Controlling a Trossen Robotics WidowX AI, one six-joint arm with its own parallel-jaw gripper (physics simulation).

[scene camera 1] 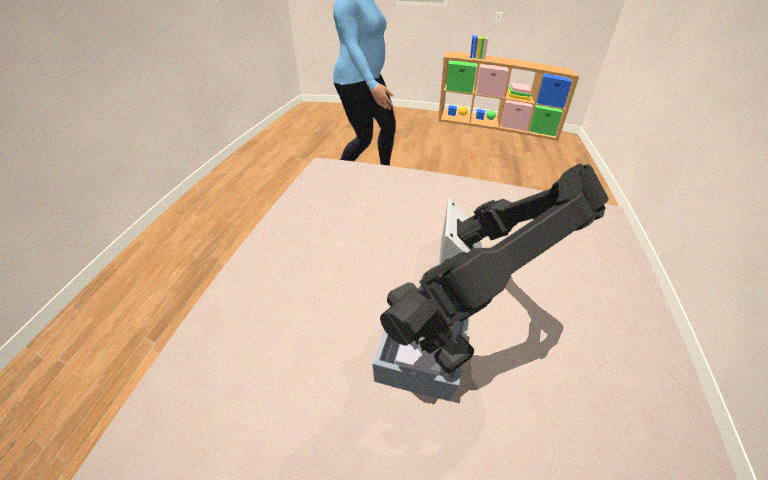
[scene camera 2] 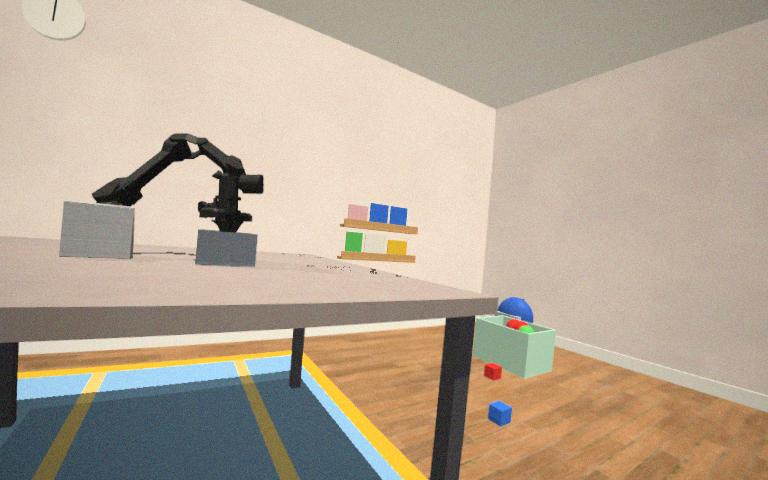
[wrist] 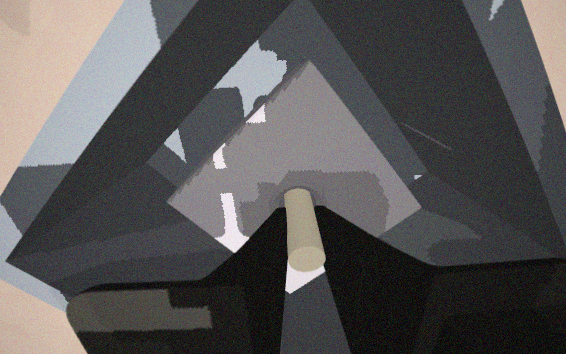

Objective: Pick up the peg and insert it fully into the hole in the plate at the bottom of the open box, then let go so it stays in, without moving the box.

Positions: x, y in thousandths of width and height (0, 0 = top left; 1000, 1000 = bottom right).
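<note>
My gripper (scene camera 1: 549, 722) (scene camera 2: 296, 507) (wrist: 531, 609) is visible, as is a blue-grey box (scene camera 1: 577, 805) (scene camera 2: 283, 518) (wrist: 812, 298). I also see a plate (scene camera 1: 535, 743) (wrist: 533, 383) and a cream peg (wrist: 540, 705). Scene camera 2 does not show the plate, hidden by the blue-grey box, and scene camera 2 misses the cream peg, which is hidden by the box as well.
</note>
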